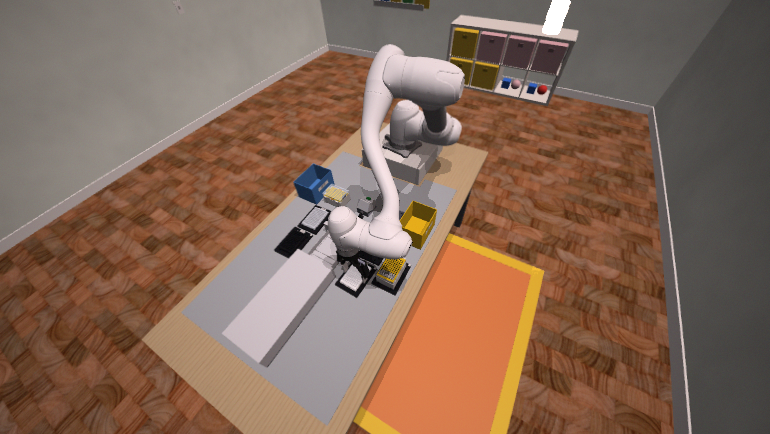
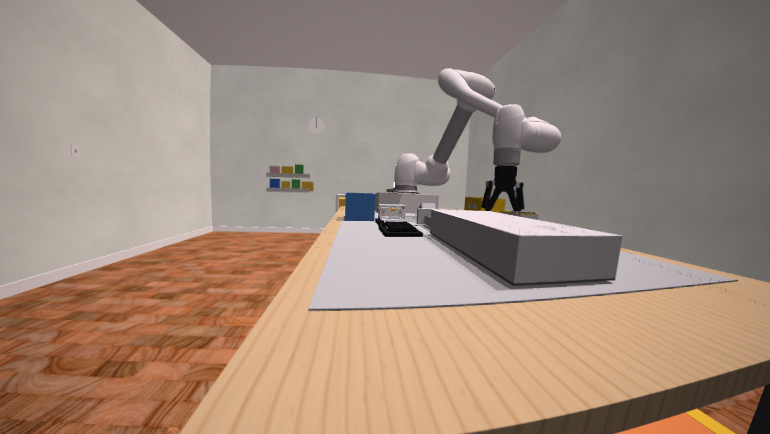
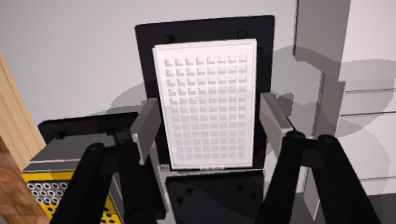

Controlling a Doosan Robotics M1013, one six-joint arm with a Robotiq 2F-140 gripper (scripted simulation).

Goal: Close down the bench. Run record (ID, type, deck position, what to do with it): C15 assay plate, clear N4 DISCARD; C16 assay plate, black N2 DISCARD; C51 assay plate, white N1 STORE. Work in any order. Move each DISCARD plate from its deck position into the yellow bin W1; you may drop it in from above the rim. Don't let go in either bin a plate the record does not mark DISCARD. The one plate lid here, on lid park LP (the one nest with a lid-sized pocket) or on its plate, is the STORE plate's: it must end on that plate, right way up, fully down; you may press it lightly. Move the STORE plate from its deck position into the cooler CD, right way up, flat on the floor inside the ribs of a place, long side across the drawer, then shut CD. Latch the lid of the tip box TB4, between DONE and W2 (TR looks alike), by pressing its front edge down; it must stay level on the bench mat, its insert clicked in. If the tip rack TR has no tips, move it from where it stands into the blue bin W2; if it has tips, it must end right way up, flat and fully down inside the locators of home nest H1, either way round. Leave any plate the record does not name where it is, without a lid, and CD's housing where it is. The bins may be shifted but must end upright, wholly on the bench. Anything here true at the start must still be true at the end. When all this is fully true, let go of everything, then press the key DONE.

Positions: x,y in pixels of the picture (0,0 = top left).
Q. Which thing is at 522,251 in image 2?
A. A cooler CD.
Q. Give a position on a cooler CD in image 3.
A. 345,47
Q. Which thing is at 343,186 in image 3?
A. My gripper.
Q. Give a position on a grey bench mat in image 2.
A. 365,270
